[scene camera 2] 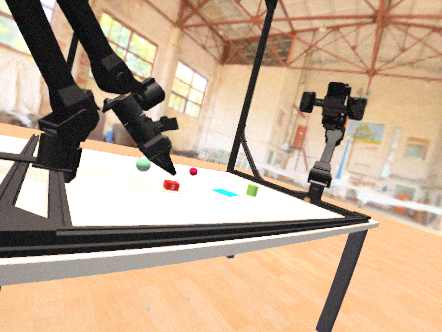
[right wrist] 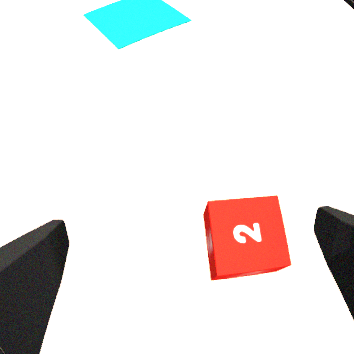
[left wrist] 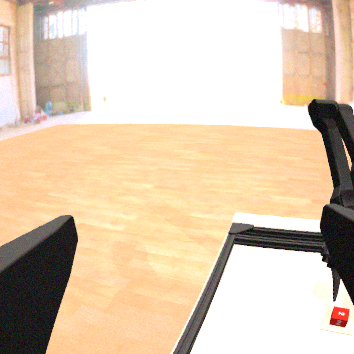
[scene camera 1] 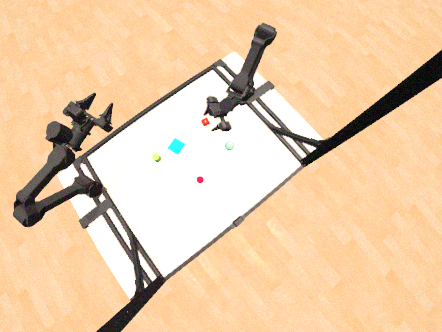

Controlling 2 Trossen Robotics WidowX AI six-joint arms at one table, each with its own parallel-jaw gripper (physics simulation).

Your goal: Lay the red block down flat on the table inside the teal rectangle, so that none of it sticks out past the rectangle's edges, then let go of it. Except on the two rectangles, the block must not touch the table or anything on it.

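Seen in the pictures: left gripper, between the fingertips: (scene camera 2: pixel 330 95) (left wrist: pixel 202 223) (scene camera 1: pixel 103 97); right gripper, between the fingertips: (scene camera 2: pixel 171 171) (right wrist: pixel 194 227) (scene camera 1: pixel 207 123); left arm's base, origin of its link: (scene camera 2: pixel 313 198) (scene camera 1: pixel 97 190); right arm's base, origin of its link: (scene camera 2: pixel 56 167).
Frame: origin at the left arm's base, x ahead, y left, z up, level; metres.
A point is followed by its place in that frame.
The red block (scene camera 1: pixel 205 121) {x 0.576, y -0.275, z 0.000 m} (scene camera 2: pixel 171 185) {x 0.590, y -0.263, z -0.006 m} (left wrist: pixel 339 317) {x 0.568, y -0.267, z 0.000 m} (right wrist: pixel 248 237) {x 0.579, y -0.276, z 0.000 m}, with a white 2 on top, lies on a pale rectangle (scene camera 2: pixel 183 193) {x 0.568, y -0.239, z -0.019 m} (left wrist: pixel 327 329) {x 0.561, y -0.245, z -0.019 m}. The flat teal rectangle (scene camera 1: pixel 176 146) {x 0.393, y -0.215, z -0.018 m} (scene camera 2: pixel 225 192) {x 0.395, y -0.214, z -0.018 m} (right wrist: pixel 135 22) {x 0.405, y -0.220, z -0.018 m} lies apart from it, bare. My right gripper (scene camera 1: pixel 210 122) {x 0.565, y -0.296, z 0.021 m} (right wrist: pixel 194 227) {x 0.565, y -0.296, z 0.021 m} is open above the table near the block. In the right wrist view the block shows between the fingertips, nearer the picture's right one, with gaps on both sides. My left gripper (scene camera 1: pixel 102 99) {x 0.350, y 0.000, z 0.326 m} (scene camera 2: pixel 332 104) {x 0.350, y 0.000, z 0.326 m} (left wrist: pixel 202 223) {x 0.350, y 0.000, z 0.326 m} is open and empty, high beyond the table frame's corner.
A green cylinder (scene camera 1: pixel 156 157) {x 0.291, y -0.175, z 0.017 m} (scene camera 2: pixel 252 190) {x 0.308, y -0.162, z 0.001 m} stands near the teal rectangle. A pale green ball (scene camera 1: pixel 229 145) {x 0.518, y -0.449, z 0.025 m} (scene camera 2: pixel 143 164) {x 0.540, y -0.430, z 0.006 m} and a crimson ball (scene camera 1: pixel 200 179) {x 0.309, y -0.414, z 0.011 m} (scene camera 2: pixel 193 171) {x 0.321, y -0.402, z -0.001 m} lie on the table. A black frame (scene camera 1: pixel 150 105) {x 0.511, y 0.031, z 0.001 m} (scene camera 2: pixel 200 232) {x 0.755, y -0.057, z -0.003 m} runs along the table's edges.
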